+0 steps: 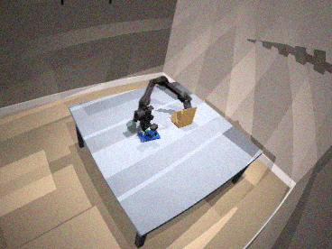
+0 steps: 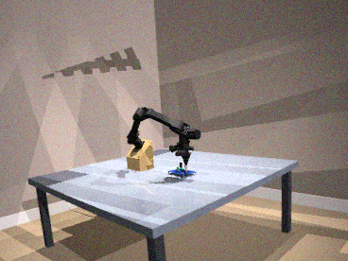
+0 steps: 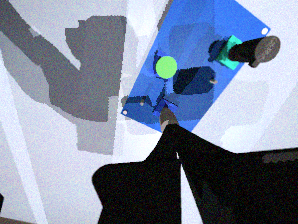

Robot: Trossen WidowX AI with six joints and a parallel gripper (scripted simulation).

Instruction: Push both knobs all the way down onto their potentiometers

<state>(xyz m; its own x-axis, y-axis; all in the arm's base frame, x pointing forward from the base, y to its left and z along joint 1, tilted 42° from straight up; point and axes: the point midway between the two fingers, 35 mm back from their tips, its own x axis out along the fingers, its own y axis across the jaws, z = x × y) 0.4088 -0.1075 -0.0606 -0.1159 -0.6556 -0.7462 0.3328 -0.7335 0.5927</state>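
Now: the knob 8 cm behind my gripper tip, 5 cm to the left of it and 2 cm below it.
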